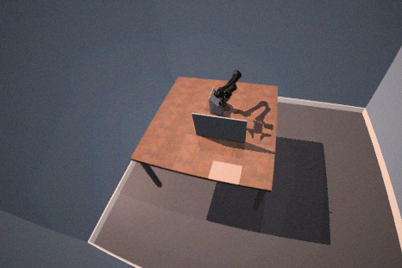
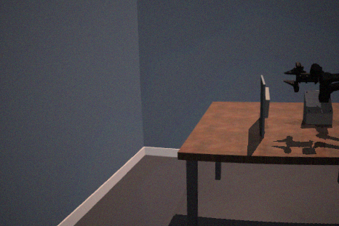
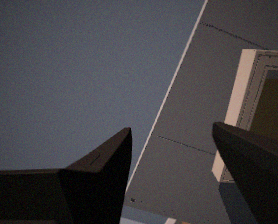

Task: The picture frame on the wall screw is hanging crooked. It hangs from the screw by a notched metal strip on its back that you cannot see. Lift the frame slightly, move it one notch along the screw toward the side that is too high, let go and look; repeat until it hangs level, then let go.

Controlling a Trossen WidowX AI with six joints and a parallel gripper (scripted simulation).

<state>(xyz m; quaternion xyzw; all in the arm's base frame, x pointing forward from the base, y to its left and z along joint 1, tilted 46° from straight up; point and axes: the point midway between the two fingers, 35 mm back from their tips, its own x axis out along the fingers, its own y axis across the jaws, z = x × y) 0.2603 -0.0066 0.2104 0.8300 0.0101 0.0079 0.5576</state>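
My gripper tip is 110 mm short of the picture frame, 10 mm to the left of it and 160 mm above it. The rest, counted from my gripper tip: grey wall panel: 120 mm ahead, 10 mm to the right, 170 mm below.
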